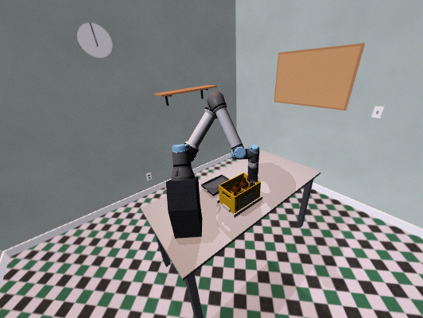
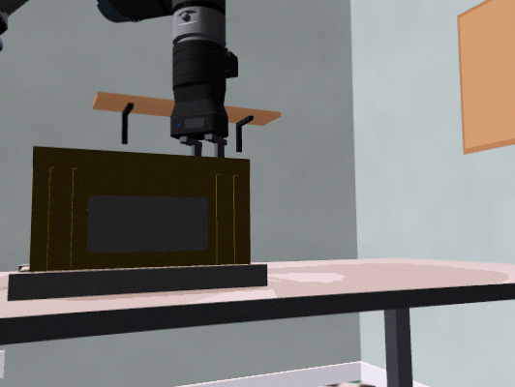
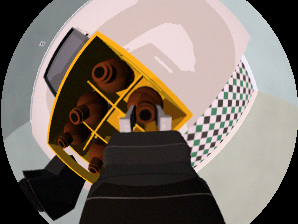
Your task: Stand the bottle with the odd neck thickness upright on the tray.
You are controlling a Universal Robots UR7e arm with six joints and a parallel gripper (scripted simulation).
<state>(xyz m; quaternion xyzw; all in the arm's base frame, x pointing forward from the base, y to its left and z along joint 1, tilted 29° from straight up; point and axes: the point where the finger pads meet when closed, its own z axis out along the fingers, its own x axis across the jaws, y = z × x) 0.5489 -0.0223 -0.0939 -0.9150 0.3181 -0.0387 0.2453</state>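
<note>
Now: hand 90 mm to the right of the brown bottle, 70 mm above it and 10 mm past it. The rest, counted from my hand: dark tray (310 mm to the left, 150 mm below, 150 mm behind); crate (100 mm behind, 80 mm below, 30 mm to the left).
</note>
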